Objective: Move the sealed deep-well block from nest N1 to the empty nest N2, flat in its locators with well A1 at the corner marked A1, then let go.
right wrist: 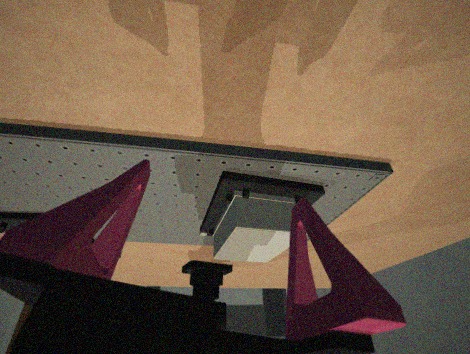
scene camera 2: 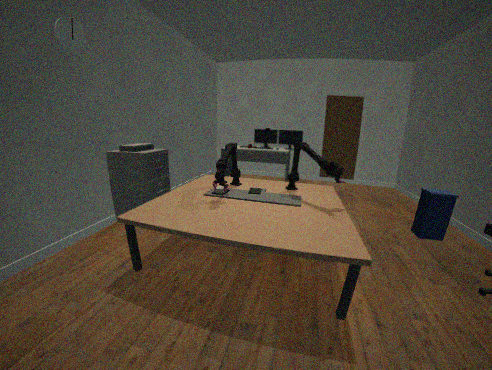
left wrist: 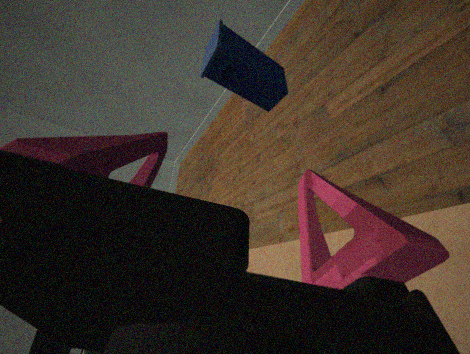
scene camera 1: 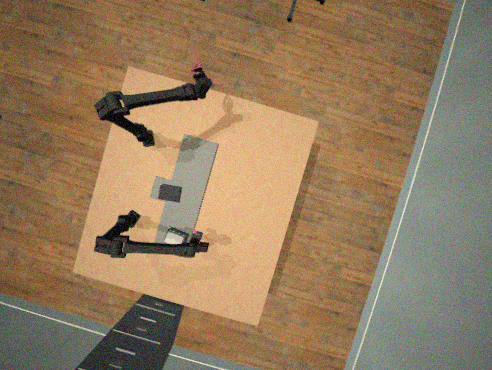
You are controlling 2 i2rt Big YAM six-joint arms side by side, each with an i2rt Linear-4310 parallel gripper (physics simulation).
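Seen in the pictures: left gripper, fingertip midpoint: [scene camera 2: 347, 177] [left wrist: 237, 159] [scene camera 1: 202, 68]; right gripper, fingertip midpoint: [right wrist: 226, 185] [scene camera 2: 220, 191] [scene camera 1: 196, 238]; left arm's base at its link origin: [scene camera 2: 291, 188] [scene camera 1: 148, 138]; right arm's base at its link origin: [right wrist: 207, 266] [scene camera 2: 235, 184] [scene camera 1: 132, 218].
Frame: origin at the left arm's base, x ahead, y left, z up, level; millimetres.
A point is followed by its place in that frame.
The sealed deep-well block [scene camera 1: 175, 237] @[x 83, y -786, z 67 mm] [right wrist: 252, 215] @[x 134, y -813, z 52 mm], grey with a pale top, sits in the dark nest N1 [right wrist: 270, 184] @[x 142, y -837, z 23 mm]. The dark nest N2 [scene camera 1: 170, 193] @[x 95, y -454, z 24 mm] [scene camera 2: 256, 191] @[x 123, y -444, z 24 mm] is empty, near the middle of the grey plate; its edge shows in the right wrist view [right wrist: 20, 216] @[x 166, y -479, z 20 mm]. My right gripper [scene camera 1: 193, 233] @[x 240, y -821, z 80 mm] [scene camera 2: 220, 187] @[x 240, y -821, z 80 mm] [right wrist: 226, 185] @[x 240, y -821, z 80 mm] is open with nothing held, close to the block; one finger partly covers the block in the right wrist view. My left gripper [scene camera 1: 197, 66] @[x 553, y 274, z 258 mm] [left wrist: 237, 159] @[x 553, y 274, z 258 mm] is open and empty, past the table's upper edge in scene camera 1. The A1 marks are too small to read.
The long grey perforated plate [scene camera 1: 195, 170] @[x 317, y -317, z 13 mm] [scene camera 2: 280, 198] @[x 332, y -266, z 13 mm] [right wrist: 165, 175] @[x 181, y -731, z 13 mm] lies on the wooden table [scene camera 1: 260, 175] @[x 804, y -452, z 0 mm] [scene camera 2: 250, 225] @[x 798, y -668, z 0 mm]. A dark drawer cabinet [scene camera 1: 135, 330] [scene camera 2: 140, 175] stands beyond the table edge. A blue bin [scene camera 2: 434, 214] [left wrist: 247, 67] stands on the floor.
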